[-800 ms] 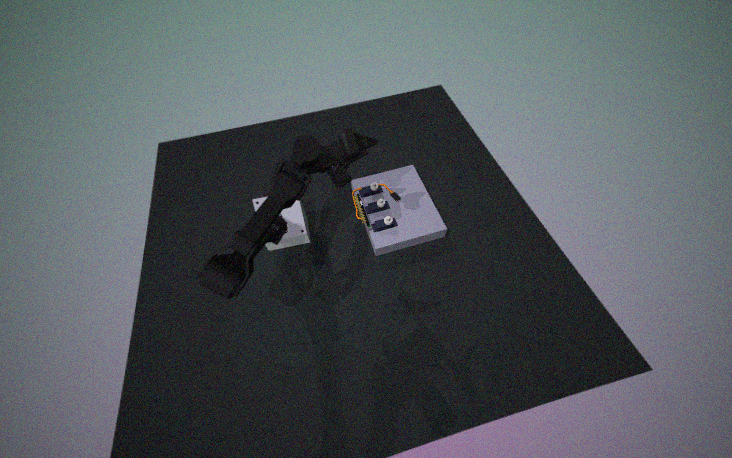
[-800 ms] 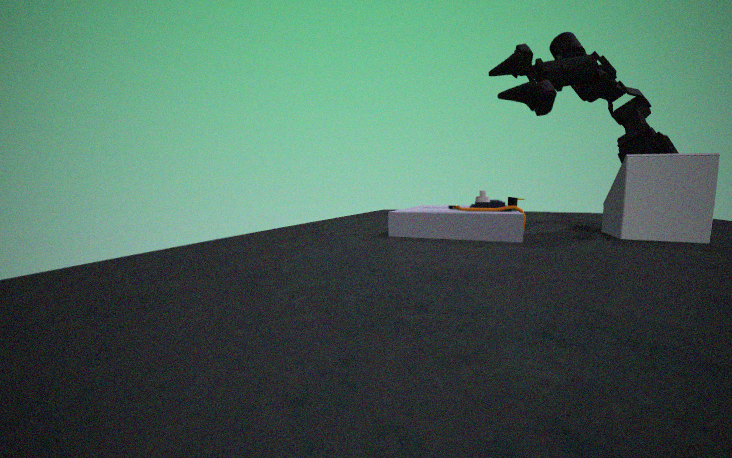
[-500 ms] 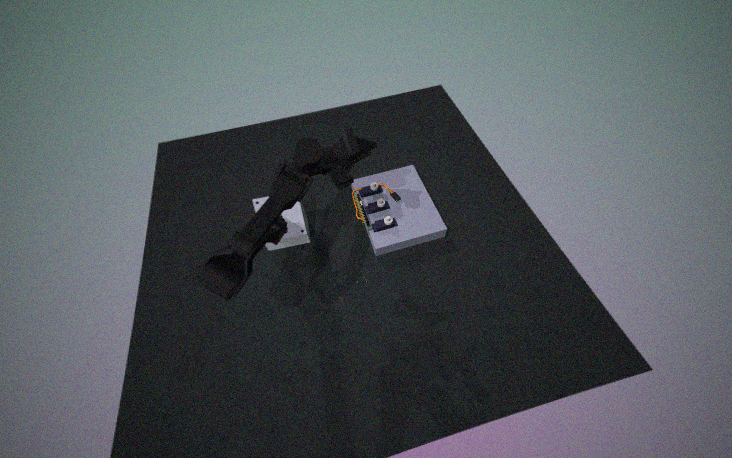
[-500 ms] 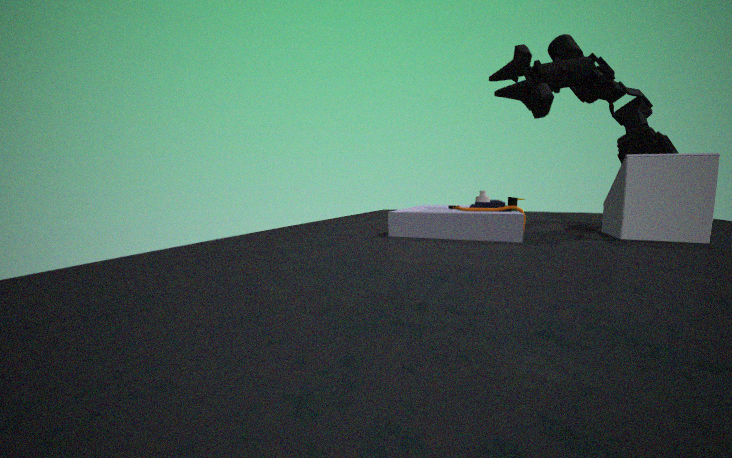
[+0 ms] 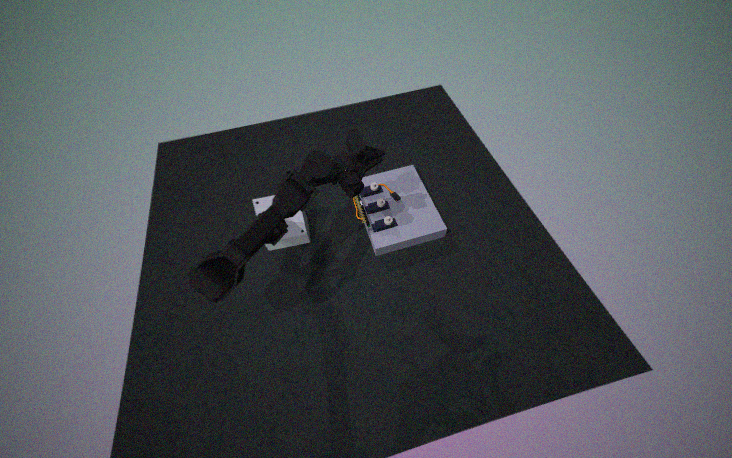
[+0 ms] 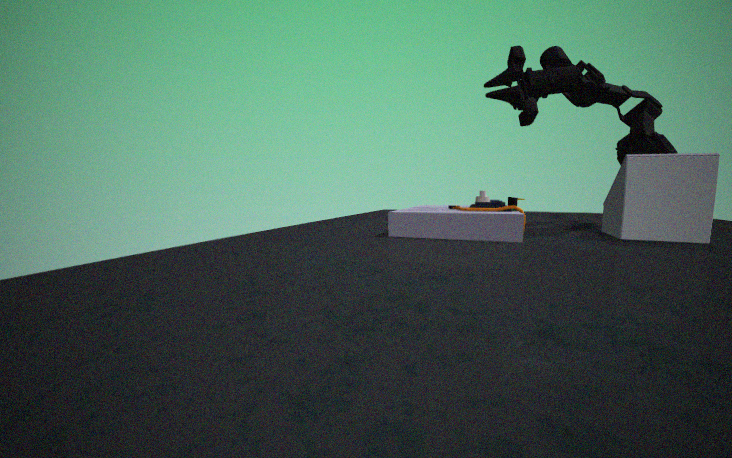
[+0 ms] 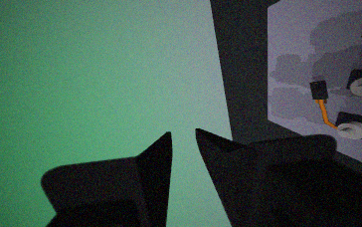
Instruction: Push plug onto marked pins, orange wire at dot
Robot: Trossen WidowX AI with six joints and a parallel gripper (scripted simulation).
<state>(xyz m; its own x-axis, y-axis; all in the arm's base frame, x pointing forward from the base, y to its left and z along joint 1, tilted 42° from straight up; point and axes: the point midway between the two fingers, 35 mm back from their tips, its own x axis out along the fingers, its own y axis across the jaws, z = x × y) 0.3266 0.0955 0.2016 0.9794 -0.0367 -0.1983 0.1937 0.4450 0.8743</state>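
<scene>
Right now the grey printed holder is 30 cm below my gripper tip, 10 cm ahead of it and 5 cm to the left of it. The rest, counted from my gripper tip: servo motor: 28 cm below, 5 cm to the left; then coloured band: 26 cm below, 7 cm to the left, 5 cm behind; then green board strip: 28 cm below, 5 cm to the left, 5 cm behind.
</scene>
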